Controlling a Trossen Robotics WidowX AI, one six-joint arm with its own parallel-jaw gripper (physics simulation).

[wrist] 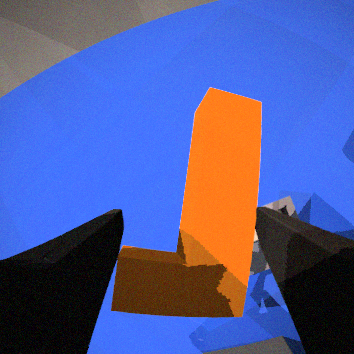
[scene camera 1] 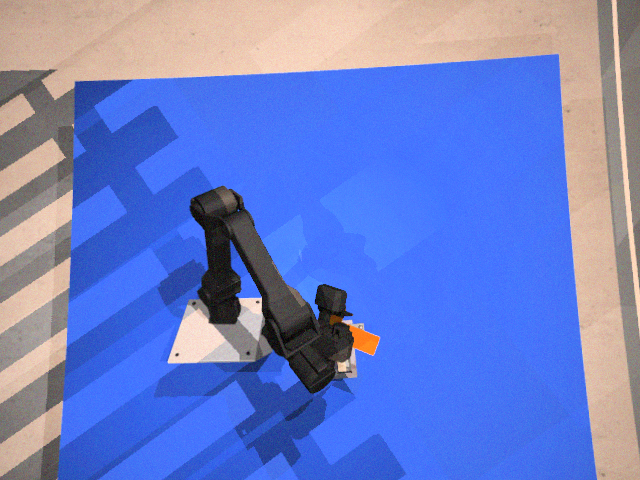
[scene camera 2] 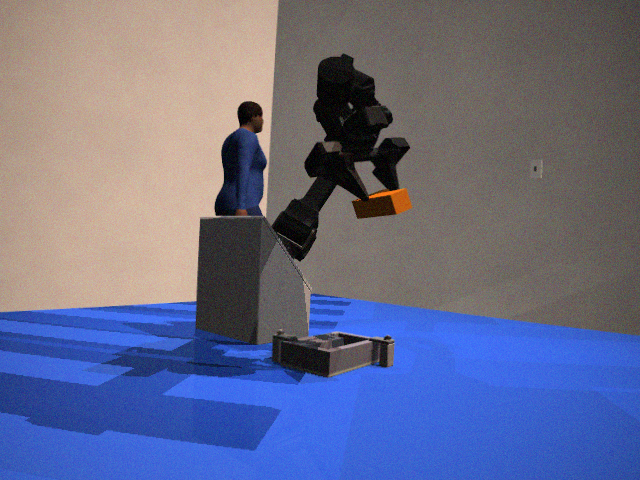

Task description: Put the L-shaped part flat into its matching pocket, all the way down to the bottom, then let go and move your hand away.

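The orange L-shaped part is held high above the mat, slightly tilted in the scene camera 2 view. My gripper is shut on it. In the wrist view the long arm points up and the short arm points left, between the fingers. The grey fixture with raised walls stands on the mat below. The arm and the part cover much of it in the scene camera 1 view, and the right finger hides part of it in the wrist view. The full pocket outline is not visible.
The arm is mounted on a grey pedestal, close beside the fixture. Small posts stand at the fixture's corners. A person in blue shows behind the pedestal. A blue mat lies under everything, with shadows across it.
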